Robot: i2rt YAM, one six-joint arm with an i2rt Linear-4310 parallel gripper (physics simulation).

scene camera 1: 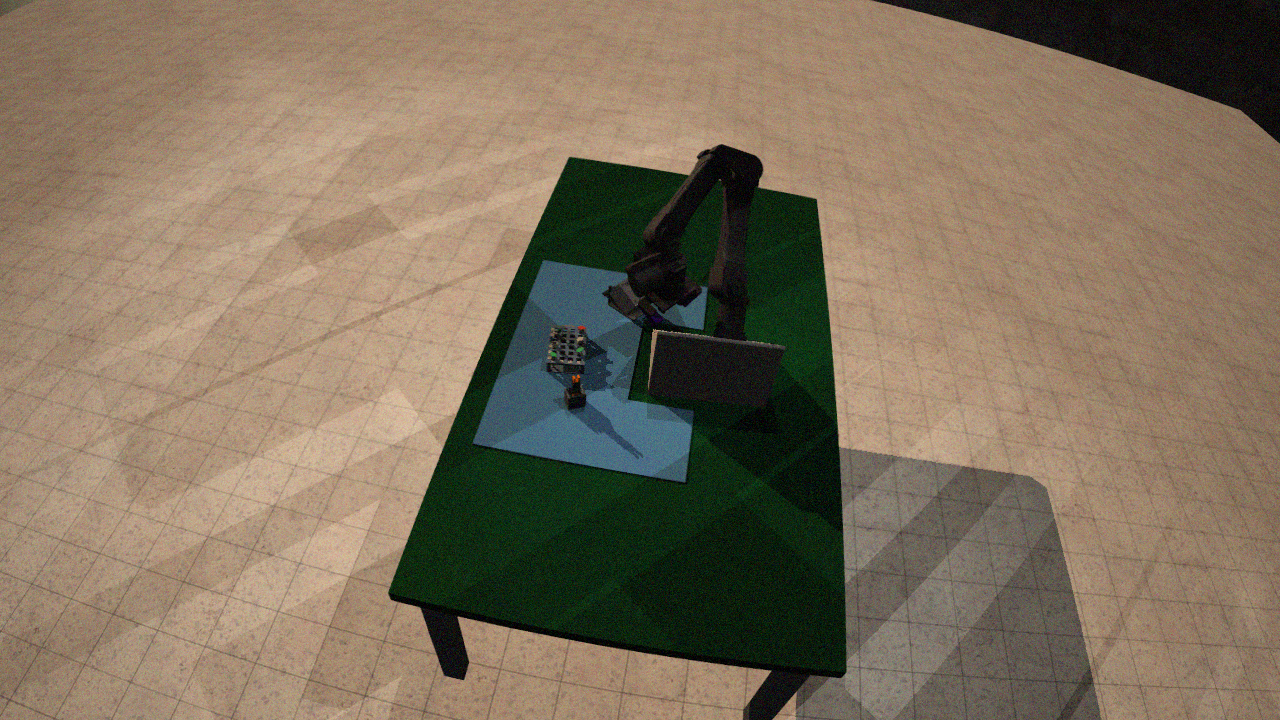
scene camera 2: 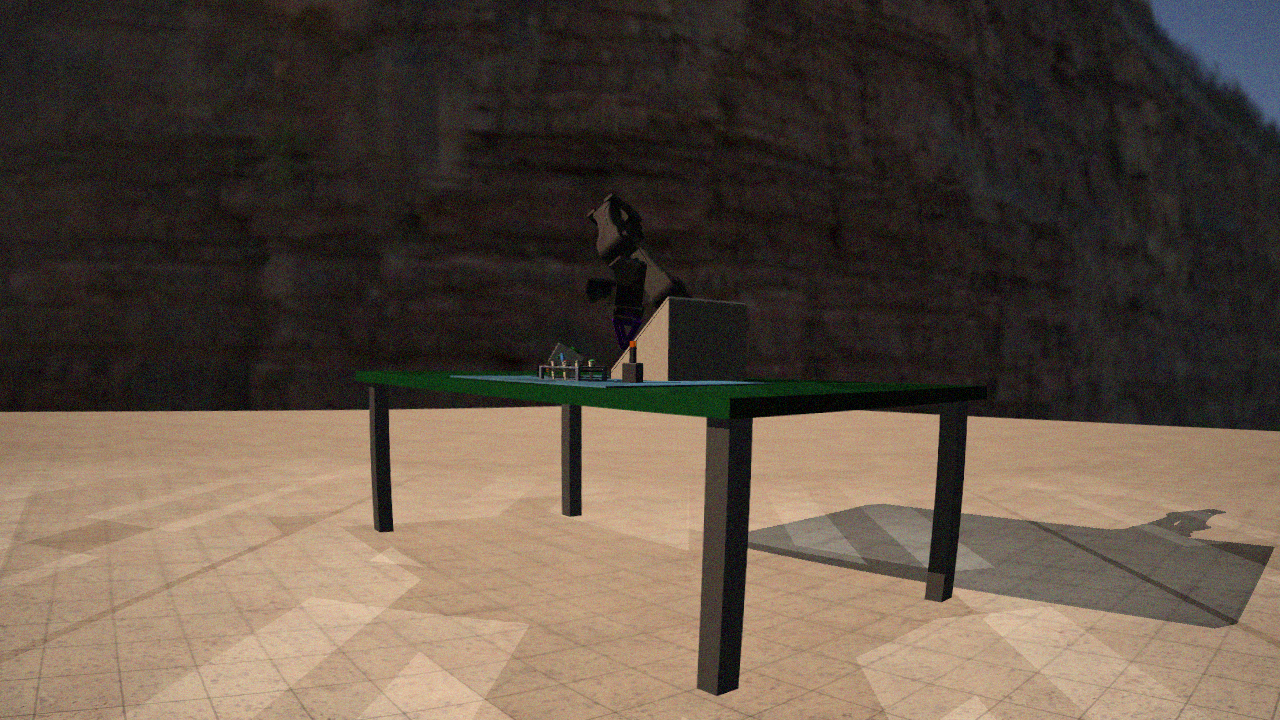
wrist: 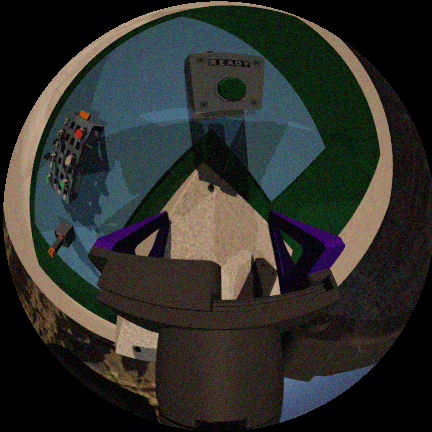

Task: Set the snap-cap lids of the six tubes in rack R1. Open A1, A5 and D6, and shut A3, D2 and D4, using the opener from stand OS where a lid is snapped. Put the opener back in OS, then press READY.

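Places are measured from the arm's base along level axes (x ahead, y left, z up), in metres.
Where they show: gripper, fingertip midpoint: [scene camera 1: 668,316] [scene camera 2: 624,345] [wrist: 218,216]; arm's base, origin of the base link: [scene camera 1: 728,338] [scene camera 2: 692,330].
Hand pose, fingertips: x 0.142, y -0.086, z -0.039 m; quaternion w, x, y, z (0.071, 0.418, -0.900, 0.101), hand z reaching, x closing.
Things, the pixels of their centre, and the offset from my fingertips. Level surfaces: height alone.
- Rack R1, body centre: [wrist: 63,154] [scene camera 2: 571,366] [scene camera 1: 567,343] dx +0.219, dy +0.098, dz -0.050 m
- orange-tipped opener, body centre: [scene camera 2: 632,360] [scene camera 1: 575,389] [wrist: 58,241] dx +0.169, dy +0.251, dz -0.034 m
- grey READY box, body centre: [wrist: 221,79] [scene camera 2: 565,359] [scene camera 1: 631,293] dx +0.102, dy -0.104, dz -0.038 m
- green button, body centre: [wrist: 230,87] dx +0.083, dy -0.092, dz -0.016 m
- blue mat, its level: dz -0.079 m
- green table, its level: dz -0.083 m
Rack R1 [scene camera 1: 565,365] [wrist: 84,141] is a dark grid on the blue mat, holding tubes with red, pale and green caps; it also shows side-on in scene camera 2. The lid states and slot labels are too small to read. The orange-tipped opener [scene camera 1: 576,380] [scene camera 2: 632,345] [wrist: 52,249] stands in the dark stand OS [scene camera 1: 574,400] [scene camera 2: 632,372] [wrist: 64,230], beside the rack. The grey READY box [scene camera 1: 623,302] [wrist: 200,80] has a green button [wrist: 231,89]. My gripper [wrist: 218,216] has purple fingers wide apart and empty. It hangs above table level, near the READY box and away from the rack and opener.
A large pale wedge-shaped block [scene camera 1: 713,368] [scene camera 2: 707,340] stands beside the arm base, on the opener's side. The blue mat [scene camera 1: 519,416] lies on the green table [scene camera 1: 537,537]. A pale speckled surface [wrist: 195,225] shows beyond the fingers in the wrist view.
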